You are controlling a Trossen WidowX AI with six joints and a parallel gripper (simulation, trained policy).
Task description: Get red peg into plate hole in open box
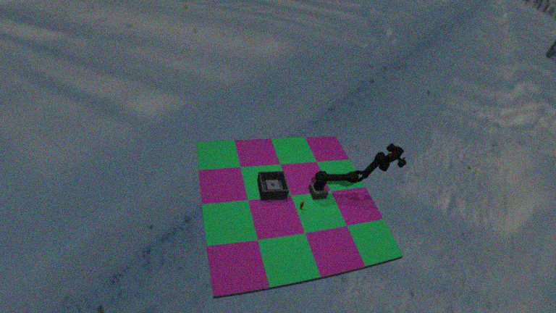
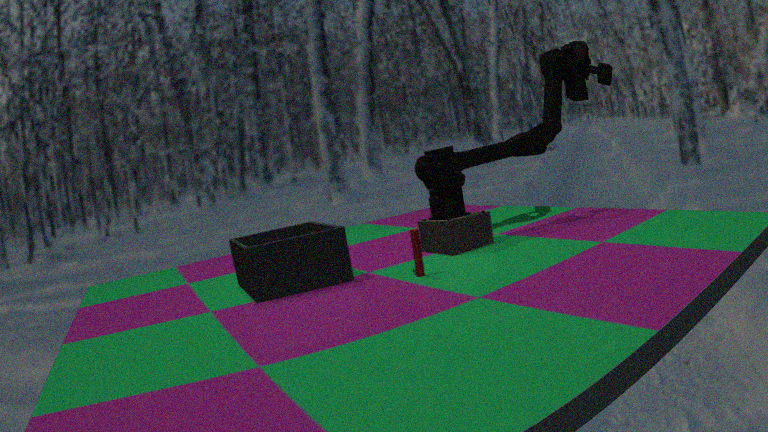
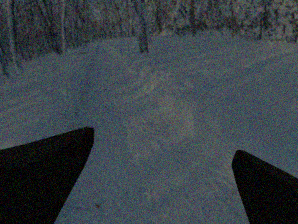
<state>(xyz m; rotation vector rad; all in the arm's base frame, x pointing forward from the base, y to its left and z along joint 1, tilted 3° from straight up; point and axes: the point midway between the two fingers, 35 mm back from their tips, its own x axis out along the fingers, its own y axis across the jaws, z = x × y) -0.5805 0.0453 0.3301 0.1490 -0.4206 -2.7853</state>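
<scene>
The red peg is 790 mm ahead of my gripper tip, 100 mm to the left of it and 330 mm below it. Round my gripper tip: dark box: 960 mm ahead, 100 mm to the right, 350 mm below; then plate: 960 mm ahead, 100 mm to the right, 330 mm below.
</scene>
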